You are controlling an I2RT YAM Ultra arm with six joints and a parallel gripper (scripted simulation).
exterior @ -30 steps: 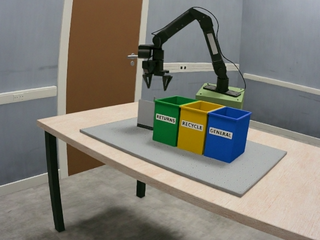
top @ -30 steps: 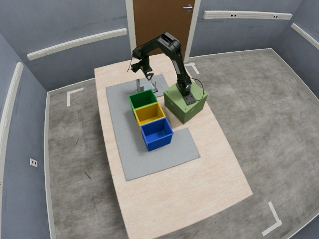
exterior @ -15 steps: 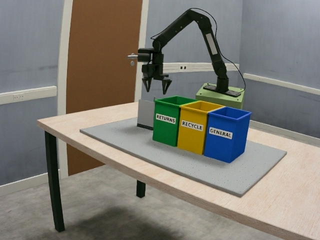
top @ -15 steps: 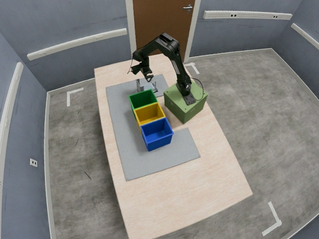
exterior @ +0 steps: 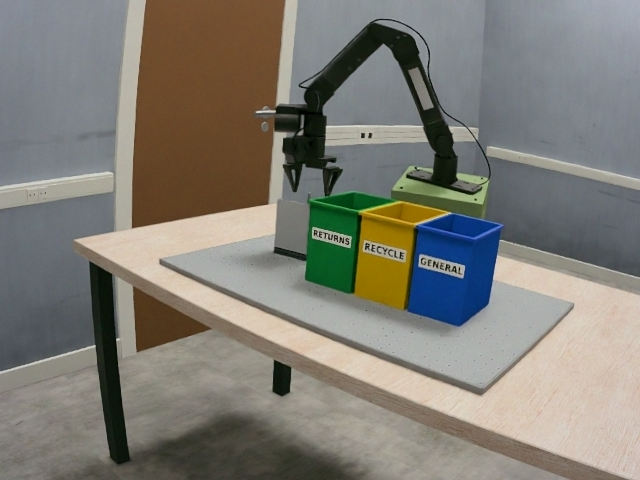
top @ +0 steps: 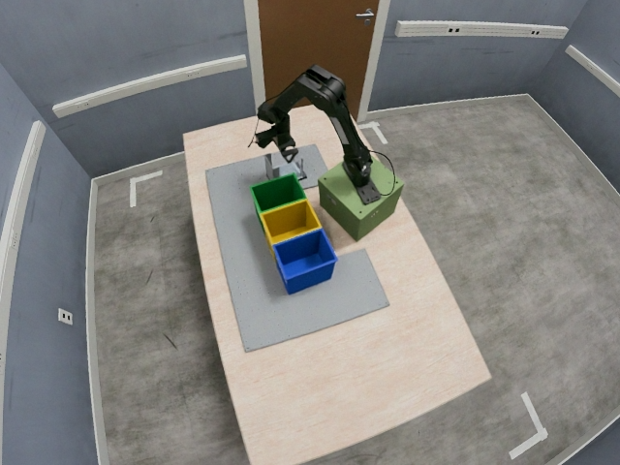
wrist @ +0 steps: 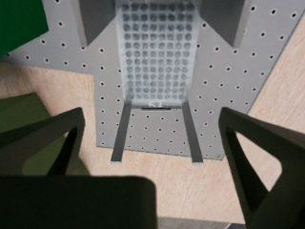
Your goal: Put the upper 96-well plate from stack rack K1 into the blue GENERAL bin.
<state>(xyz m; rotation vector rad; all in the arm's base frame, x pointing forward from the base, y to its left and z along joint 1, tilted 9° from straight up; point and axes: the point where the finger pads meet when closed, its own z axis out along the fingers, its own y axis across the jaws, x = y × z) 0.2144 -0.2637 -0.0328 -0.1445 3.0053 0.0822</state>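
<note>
Right now my hand is 12 cm above the clear 96-well plate. From my hand the other things lie so: blue general bin: 45 cm to the left, 8 cm ahead, 7 cm below; then yellow recycle bin: 32 cm to the left, 9 cm ahead, 7 cm below; then green returns bin: 19 cm to the left, 9 cm ahead, 7 cm below.
</note>
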